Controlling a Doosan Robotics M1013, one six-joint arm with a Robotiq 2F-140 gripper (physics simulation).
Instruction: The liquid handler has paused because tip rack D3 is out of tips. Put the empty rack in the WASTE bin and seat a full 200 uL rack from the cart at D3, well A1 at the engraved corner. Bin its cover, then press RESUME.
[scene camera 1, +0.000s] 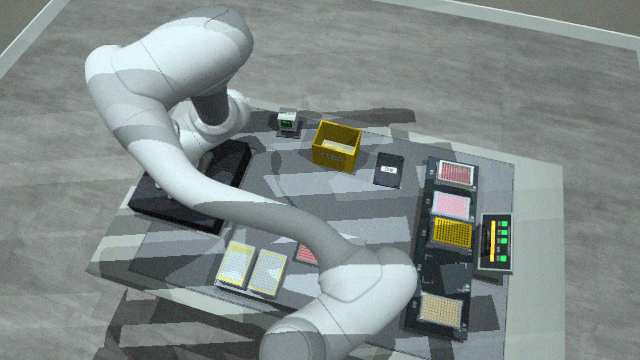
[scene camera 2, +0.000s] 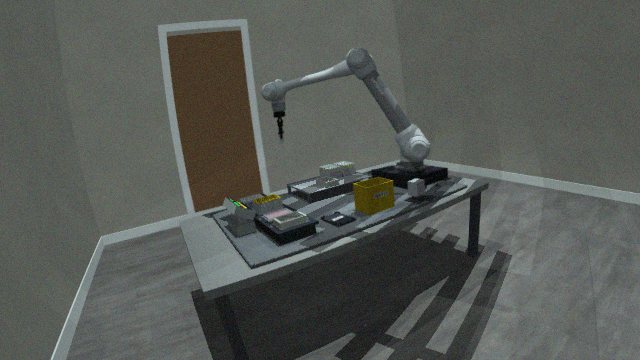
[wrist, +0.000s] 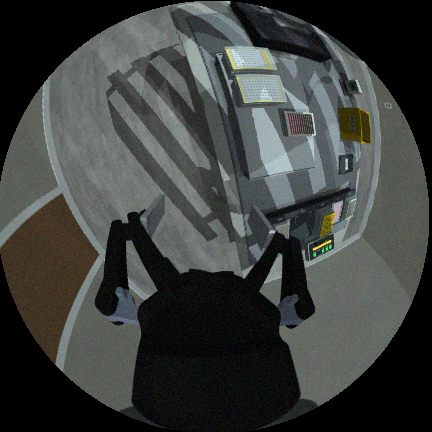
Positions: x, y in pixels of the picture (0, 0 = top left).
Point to a pink rack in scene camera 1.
445, 204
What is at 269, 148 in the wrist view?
A cart tray.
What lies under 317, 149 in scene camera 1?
A yellow waste bin.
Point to the gripper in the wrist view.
At 207, 208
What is the gripper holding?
Nothing.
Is the gripper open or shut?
Open.
